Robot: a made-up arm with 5 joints.
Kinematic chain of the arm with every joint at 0, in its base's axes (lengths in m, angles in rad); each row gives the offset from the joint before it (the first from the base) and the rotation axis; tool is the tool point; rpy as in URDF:
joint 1: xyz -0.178 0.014 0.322 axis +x
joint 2: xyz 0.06 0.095 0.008 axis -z
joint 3: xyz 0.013 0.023 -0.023 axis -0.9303 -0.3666 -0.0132
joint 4: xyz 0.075 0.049 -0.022 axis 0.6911 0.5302 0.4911
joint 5: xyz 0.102 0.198 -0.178 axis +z
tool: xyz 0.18 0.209 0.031 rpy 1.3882 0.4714 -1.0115
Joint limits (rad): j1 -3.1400..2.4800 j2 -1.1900..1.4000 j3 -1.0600..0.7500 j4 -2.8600..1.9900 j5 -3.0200..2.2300
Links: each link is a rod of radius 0.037 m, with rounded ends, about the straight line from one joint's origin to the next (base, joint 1, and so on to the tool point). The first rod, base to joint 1, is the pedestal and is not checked.
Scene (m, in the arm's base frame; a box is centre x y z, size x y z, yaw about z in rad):
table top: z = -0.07
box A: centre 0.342 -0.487 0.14 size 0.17 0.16 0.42 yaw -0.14
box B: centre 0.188 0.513 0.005 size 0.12 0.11 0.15 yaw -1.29
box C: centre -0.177 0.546 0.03 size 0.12 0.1 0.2 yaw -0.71
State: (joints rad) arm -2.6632 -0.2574 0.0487 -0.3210 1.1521
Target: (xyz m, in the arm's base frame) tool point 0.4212 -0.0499 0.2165
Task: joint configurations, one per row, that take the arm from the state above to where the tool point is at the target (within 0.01 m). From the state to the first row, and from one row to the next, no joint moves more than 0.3 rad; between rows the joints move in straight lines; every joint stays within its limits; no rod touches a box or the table.
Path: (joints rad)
1: -2.6038 -0.1732 0.1859 -0.5449 1.1578
2: -2.5443 -0.0890 0.3231 -0.7689 1.1634
3: -2.4849 -0.0048 0.4603 -0.9928 1.1691
4: -2.4254 0.0793 0.5975 -1.2167 1.1747
5: -2.3909 -0.0316 0.6483 -1.4438 1.1788
6: -2.3564 -0.1426 0.6992 -1.6709 1.1829
7: -2.3219 -0.2535 0.7500 -1.8980 1.1870

